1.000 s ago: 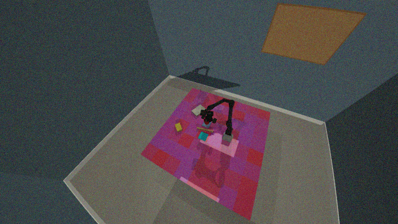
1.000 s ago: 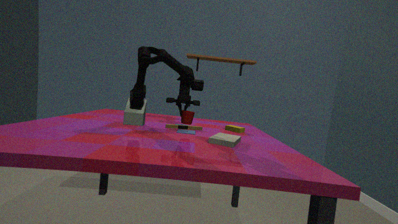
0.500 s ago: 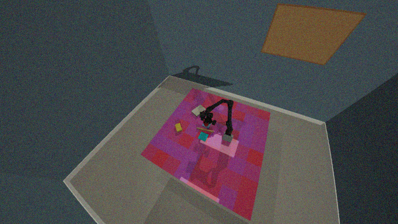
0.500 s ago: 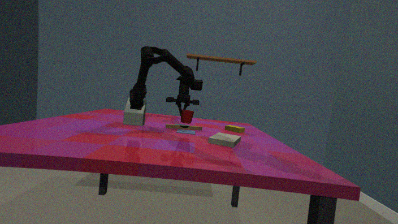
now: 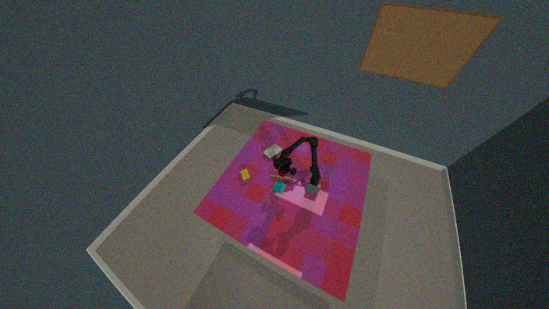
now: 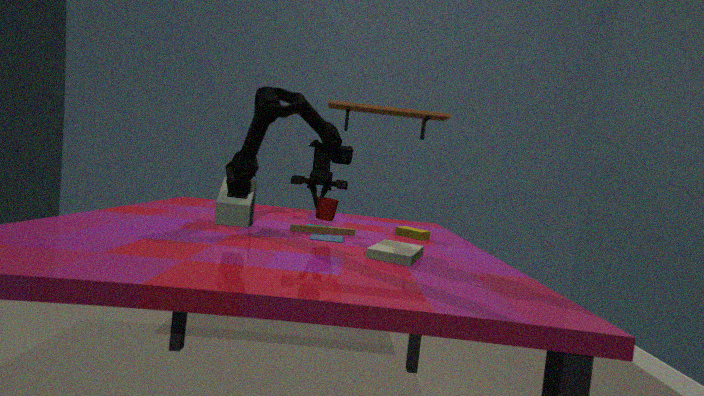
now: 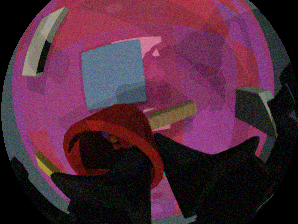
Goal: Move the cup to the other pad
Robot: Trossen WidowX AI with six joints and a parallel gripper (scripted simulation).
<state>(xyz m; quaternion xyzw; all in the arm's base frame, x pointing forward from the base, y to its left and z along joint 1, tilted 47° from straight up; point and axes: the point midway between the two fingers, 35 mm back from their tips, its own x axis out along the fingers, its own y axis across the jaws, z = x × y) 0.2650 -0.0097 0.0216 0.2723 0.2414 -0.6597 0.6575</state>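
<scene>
The teal pad is 11 cm to the left of my gripper tip, 9 cm below it and 1 cm ahead of it. Also, from my gripper tip: blue pad 9 cm below, 7 cm to the right, 4 cm ahead; then tan bar 9 cm below, 3 cm ahead, 2 cm to the left; then red cup 3 cm ahead.
</scene>
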